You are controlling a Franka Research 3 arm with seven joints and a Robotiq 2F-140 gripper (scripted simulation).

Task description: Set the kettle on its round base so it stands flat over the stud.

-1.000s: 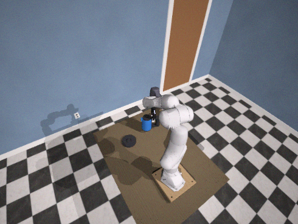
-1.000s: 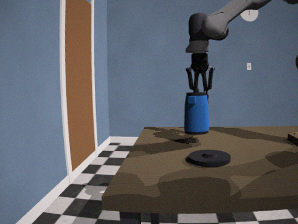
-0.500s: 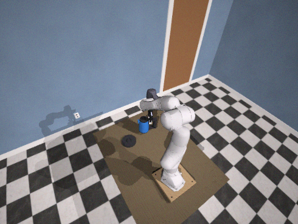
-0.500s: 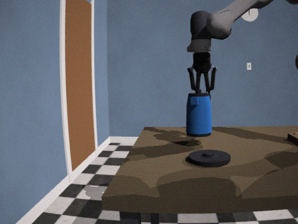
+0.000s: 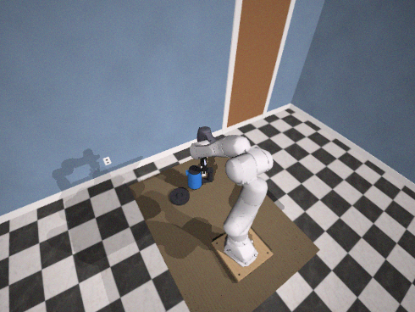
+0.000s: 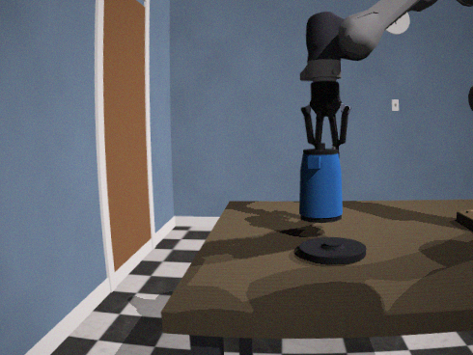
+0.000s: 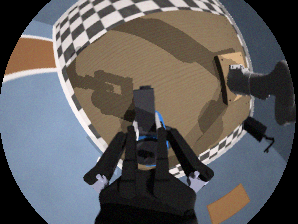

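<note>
My gripper is now 10 mm short of the blue kettle, 30 mm to the right of it and 50 mm above it. Round my hand: round black base 20 mm ahead, 200 mm to the left, 180 mm below.
</note>
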